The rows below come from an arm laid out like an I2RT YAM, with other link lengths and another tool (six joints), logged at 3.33 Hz.
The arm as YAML. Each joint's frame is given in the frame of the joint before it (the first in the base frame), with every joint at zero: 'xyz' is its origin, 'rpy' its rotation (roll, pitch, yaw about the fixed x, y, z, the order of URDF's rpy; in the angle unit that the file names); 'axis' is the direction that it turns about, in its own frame. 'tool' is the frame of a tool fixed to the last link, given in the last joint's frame.
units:
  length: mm
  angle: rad
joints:
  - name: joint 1
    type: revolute
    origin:
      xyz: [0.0, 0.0, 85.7]
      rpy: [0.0, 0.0, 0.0]
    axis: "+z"
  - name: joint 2
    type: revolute
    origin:
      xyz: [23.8, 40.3, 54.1]
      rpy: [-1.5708, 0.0, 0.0]
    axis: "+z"
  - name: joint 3
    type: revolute
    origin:
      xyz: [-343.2, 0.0, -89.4]
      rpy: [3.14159, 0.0, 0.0]
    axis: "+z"
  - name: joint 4
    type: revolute
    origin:
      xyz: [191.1, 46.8, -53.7]
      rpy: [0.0, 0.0, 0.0]
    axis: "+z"
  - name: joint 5
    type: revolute
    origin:
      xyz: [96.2, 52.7, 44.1]
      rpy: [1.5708, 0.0, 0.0]
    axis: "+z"
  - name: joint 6
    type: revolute
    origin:
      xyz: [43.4, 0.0, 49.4]
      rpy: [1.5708, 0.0, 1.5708]
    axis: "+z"
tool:
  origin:
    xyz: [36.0, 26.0, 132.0]
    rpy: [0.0, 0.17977, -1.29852]
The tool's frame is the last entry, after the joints.
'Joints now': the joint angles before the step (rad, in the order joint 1, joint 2, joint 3, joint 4, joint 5, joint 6). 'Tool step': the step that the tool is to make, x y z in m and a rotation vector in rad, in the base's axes. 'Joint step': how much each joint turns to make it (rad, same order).
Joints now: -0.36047, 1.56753, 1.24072, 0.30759, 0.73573, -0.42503
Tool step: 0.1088, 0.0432, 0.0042, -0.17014, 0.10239, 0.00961
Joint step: 0.19300, 0.26620, 0.13572, 0.29493, 0.17194, -0.29735
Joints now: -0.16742, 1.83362, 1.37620, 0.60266, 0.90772, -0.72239
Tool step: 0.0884, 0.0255, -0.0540, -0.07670, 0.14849, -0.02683
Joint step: 0.08246, 0.28814, 0.16164, 0.14480, 0.09352, -0.19109
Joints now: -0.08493, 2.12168, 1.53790, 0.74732, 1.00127, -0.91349
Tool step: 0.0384, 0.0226, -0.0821, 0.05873, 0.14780, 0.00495
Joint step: 0.05063, 0.13326, 0.03947, -0.13561, 0.04795, 0.09155
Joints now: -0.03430, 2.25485, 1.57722, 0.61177, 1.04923, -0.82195
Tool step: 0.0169, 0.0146, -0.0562, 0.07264, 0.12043, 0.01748
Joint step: 0.02652, 0.06446, 0.06275, -0.24246, -0.00427, 0.14105
